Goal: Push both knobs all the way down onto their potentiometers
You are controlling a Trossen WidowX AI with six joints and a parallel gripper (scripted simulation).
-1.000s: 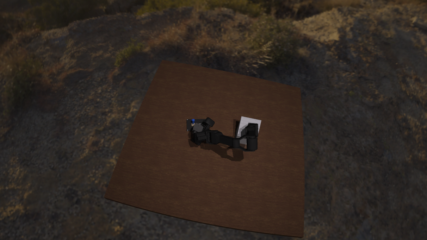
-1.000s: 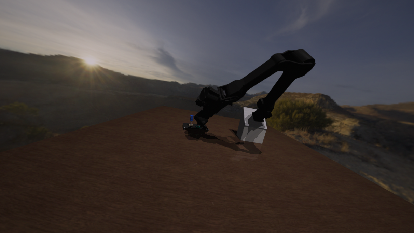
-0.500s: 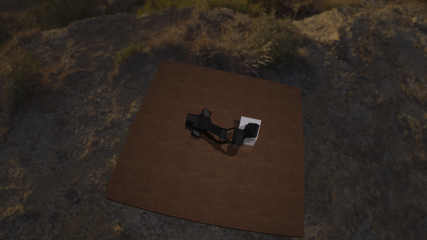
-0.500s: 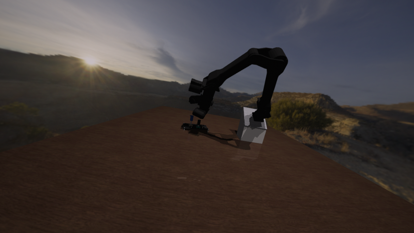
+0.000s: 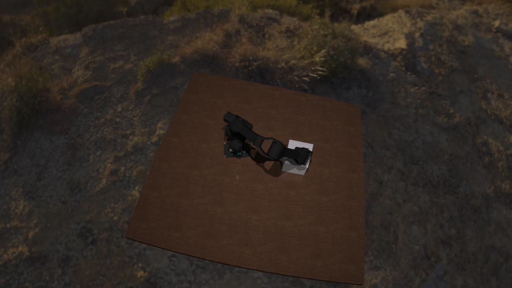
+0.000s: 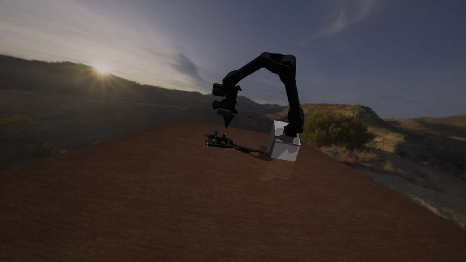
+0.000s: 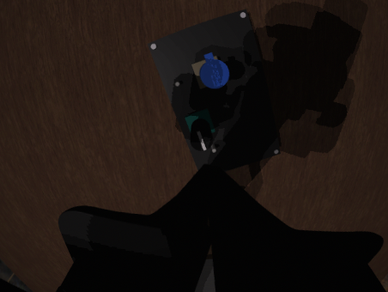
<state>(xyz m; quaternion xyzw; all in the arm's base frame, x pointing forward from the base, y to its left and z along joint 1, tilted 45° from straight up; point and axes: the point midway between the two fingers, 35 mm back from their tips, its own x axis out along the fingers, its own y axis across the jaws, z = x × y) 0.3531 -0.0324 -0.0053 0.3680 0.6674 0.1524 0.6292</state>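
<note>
My gripper tip is 6 cm above the black knob. Round my gripper tip: blue knob 5 cm ahead, 1 cm to the right, 4 cm below.
</note>
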